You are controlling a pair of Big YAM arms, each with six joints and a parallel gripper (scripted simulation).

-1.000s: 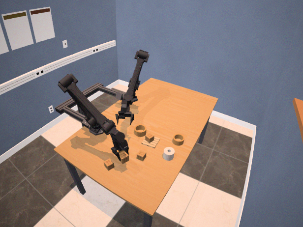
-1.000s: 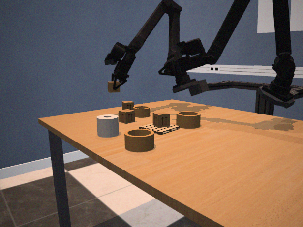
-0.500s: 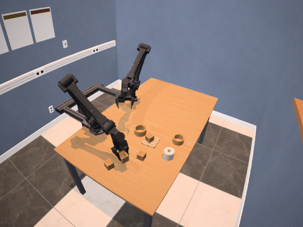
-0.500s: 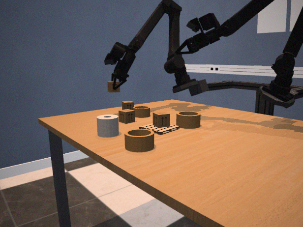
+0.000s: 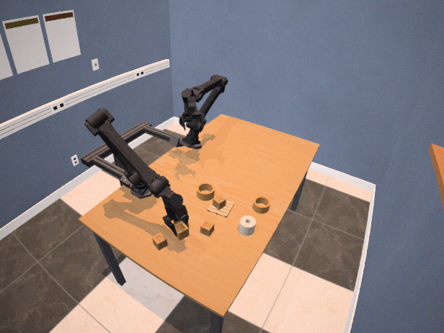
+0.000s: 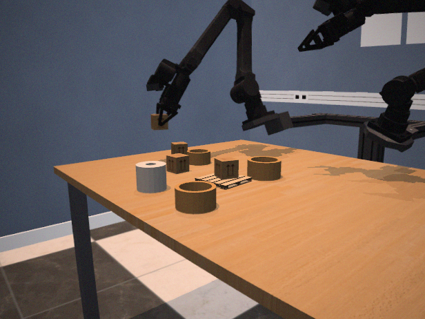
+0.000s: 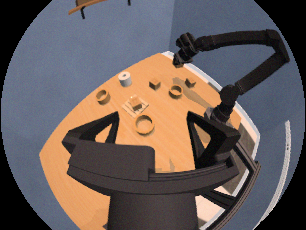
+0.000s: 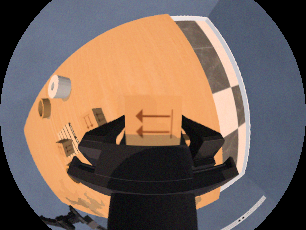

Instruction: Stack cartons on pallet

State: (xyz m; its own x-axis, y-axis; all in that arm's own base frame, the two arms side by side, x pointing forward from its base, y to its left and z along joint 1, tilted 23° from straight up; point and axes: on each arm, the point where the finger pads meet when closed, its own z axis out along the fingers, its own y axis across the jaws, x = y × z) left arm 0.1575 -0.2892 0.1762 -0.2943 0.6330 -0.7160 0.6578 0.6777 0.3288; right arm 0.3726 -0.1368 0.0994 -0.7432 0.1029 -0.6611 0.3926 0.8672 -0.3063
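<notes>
My right hand is 30 mm short of the wooden pallet, 360 mm to the right of it and 140 mm above it. The rest, counted from my right hand: brown carton (right at my right hand).
</notes>
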